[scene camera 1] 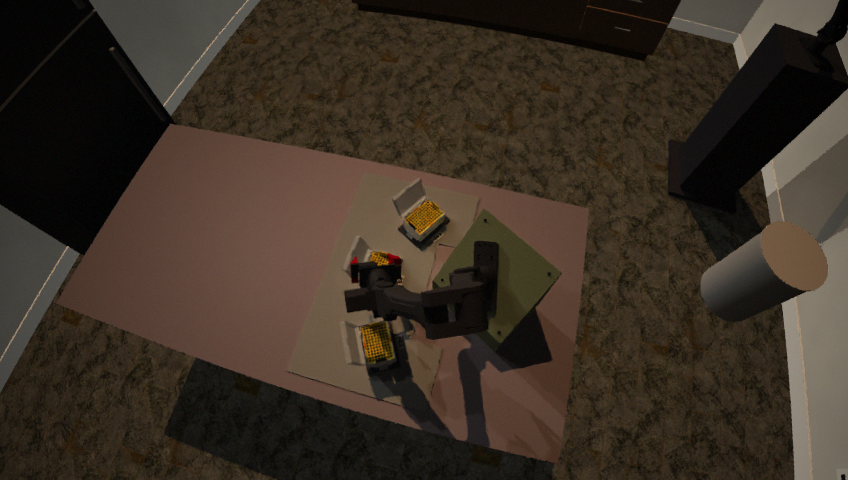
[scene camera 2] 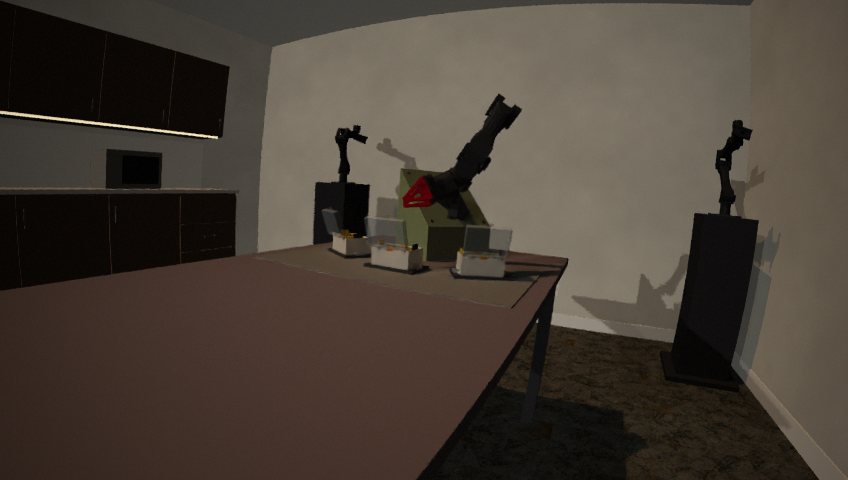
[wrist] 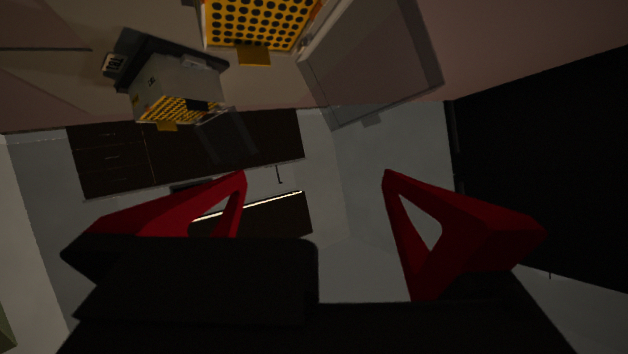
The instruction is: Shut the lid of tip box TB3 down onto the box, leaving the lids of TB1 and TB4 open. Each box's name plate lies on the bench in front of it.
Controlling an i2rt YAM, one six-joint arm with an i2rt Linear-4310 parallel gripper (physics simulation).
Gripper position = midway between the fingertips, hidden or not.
I see my gripper (scene camera 1: 371, 256), a TB1 lid (scene camera 1: 411, 196) and a beige mat (scene camera 1: 319, 354).
My gripper is seen too in scene camera 2 (scene camera 2: 403, 203) and in the wrist view (wrist: 314, 177). The beige mat is seen too in scene camera 2 (scene camera 2: 437, 280) and in the wrist view (wrist: 75, 75).
